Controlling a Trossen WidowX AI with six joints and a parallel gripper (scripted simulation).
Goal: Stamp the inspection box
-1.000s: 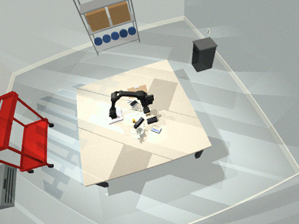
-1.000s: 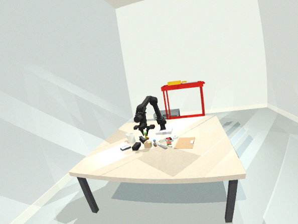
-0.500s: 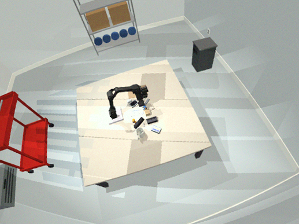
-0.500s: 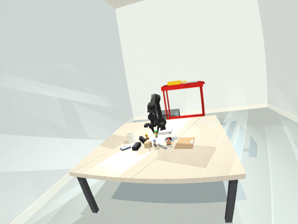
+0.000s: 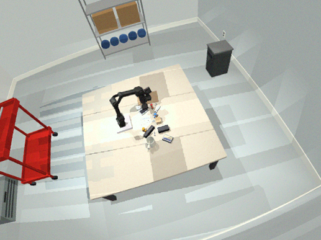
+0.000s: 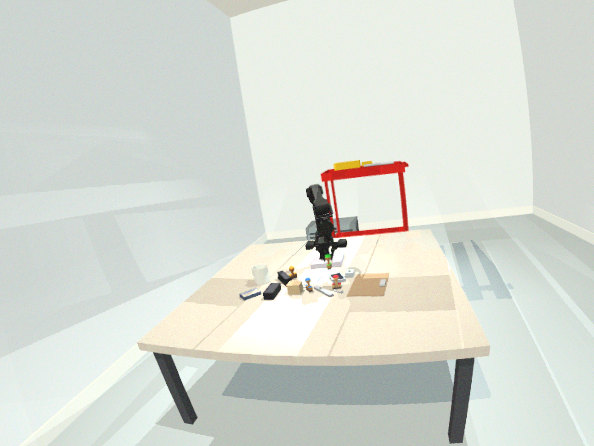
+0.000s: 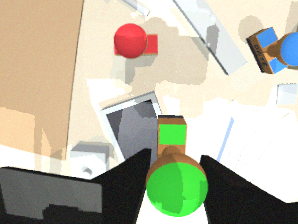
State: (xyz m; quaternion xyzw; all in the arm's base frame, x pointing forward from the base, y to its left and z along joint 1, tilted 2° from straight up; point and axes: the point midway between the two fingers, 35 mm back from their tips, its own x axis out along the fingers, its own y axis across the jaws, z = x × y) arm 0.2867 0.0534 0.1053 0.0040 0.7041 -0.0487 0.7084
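Right now my gripper tip is 3 cm past the dark ink pad, 3 cm to the right of it and 10 cm above it. Round my gripper tip: green-topped stamp (1 cm below); blue-knobbed stamp (7 cm ahead, 10 cm to the right, 9 cm below); red-knobbed stamp (7 cm ahead, 3 cm to the left, 9 cm below).
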